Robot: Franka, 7 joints.
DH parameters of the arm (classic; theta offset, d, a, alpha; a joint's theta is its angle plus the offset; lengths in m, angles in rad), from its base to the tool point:
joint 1: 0 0.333 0 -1.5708
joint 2: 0 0 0 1.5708
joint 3: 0 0.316 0.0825 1.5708
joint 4: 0 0 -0.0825 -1.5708
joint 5: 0 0.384 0 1.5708
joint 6: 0 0 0.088 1.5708
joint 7: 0 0.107 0 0
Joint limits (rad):
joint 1: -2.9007..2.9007
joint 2: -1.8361..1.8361
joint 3: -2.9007..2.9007
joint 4: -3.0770..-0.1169
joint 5: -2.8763..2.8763
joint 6: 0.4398..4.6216
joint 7: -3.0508..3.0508
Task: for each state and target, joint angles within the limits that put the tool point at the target. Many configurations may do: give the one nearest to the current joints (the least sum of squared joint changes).
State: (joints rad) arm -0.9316 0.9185 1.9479 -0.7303 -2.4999 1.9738 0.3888
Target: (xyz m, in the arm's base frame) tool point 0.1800 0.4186 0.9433
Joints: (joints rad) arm -0.6037 0.5025 2.3120 -1.4544 -2.4734 2.1338 0.3888
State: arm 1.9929 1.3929 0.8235 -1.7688 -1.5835 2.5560 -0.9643
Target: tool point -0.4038 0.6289 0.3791
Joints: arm 1.5037 0.7938 0.8239 -1.4504 -1.5778 2.5802 -0.9643
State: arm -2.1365 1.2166 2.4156 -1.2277 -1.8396 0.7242 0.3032
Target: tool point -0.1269 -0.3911 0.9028
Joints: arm -2.4820 1.0317 2.8432 -1.1604 -1.9369 0.7766 0.3032
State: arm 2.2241 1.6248 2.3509 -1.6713 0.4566 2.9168 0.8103
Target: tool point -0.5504 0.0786 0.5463
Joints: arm 1.8040 1.8361 2.0907 -2.1756 0.5282 2.9294 0.8103
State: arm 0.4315 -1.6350 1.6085 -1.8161 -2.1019 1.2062 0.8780
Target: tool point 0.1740 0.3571 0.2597
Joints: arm -0.2930 -1.7162 2.0451 -2.7262 -1.9852 1.4578 0.8780
